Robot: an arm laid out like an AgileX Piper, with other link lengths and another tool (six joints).
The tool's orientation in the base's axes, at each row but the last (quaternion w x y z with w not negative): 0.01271, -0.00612, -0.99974, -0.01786; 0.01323, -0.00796, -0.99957, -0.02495; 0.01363, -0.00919, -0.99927, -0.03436; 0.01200, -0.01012, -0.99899, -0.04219; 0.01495, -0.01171, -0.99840, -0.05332; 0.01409, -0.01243, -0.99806, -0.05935; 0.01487, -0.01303, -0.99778, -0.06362; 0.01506, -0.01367, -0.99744, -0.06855; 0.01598, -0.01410, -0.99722, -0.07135; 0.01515, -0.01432, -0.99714, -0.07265; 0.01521, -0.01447, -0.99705, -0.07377
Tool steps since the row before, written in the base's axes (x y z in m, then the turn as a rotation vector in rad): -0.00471, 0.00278, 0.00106, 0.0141, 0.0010, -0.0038; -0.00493, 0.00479, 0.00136, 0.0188, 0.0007, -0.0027; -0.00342, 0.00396, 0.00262, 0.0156, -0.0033, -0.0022; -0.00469, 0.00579, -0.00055, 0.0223, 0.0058, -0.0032; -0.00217, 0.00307, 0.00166, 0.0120, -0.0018, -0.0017; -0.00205, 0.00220, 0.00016, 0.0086, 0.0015, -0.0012; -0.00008, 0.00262, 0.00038, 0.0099, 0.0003, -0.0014; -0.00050, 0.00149, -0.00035, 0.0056, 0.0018, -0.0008; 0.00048, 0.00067, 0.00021, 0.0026, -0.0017, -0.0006; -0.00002, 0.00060, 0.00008, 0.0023, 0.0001, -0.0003; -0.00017, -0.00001, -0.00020, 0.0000, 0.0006, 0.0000
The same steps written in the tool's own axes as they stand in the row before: 0.00477, 0.00276, -0.00084, -0.0142, 0.0010, 0.0035; 0.00504, 0.00477, -0.00099, -0.0189, 0.0009, 0.0022; 0.00356, 0.00406, -0.00225, -0.0157, -0.0031, 0.0016; 0.00479, 0.00562, 0.00115, -0.0223, 0.0060, 0.0032; 0.00229, 0.00317, -0.00126, -0.0121, -0.0017, 0.0012; 0.00210, 0.00215, 0.00016, -0.0086, 0.0016, 0.0011; 0.00016, 0.00264, -0.00004, -0.0099, 0.0004, 0.0011; 0.00053, 0.00141, 0.00057, -0.0056, 0.0018, 0.0009; -0.00046, 0.00071, -0.00013, -0.0027, -0.0017, 0.0003; 0.00004, 0.00060, 0.00001, -0.0023, 0.0001, 0.0002; 0.00016, -0.00004, 0.00020, 0.0000, 0.0006, 0.0001
